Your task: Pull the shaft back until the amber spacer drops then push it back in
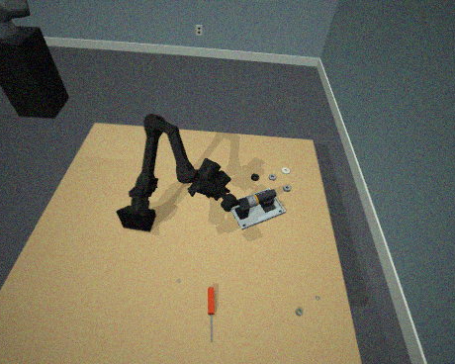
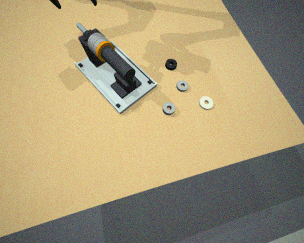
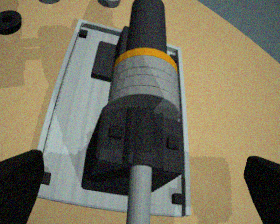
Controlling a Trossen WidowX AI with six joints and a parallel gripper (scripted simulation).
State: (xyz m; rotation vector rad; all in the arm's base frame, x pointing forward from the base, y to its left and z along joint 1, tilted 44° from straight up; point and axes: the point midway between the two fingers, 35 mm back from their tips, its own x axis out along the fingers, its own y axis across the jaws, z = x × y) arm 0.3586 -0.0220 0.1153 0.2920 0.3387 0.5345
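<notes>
The grey shaft lies 60 mm ahead of my gripper tip, 50 mm below it and 10 mm to the left of it. The rest, counted from my gripper tip: amber spacer (90 mm ahead, 50 mm below, 30 mm to the left).
</notes>
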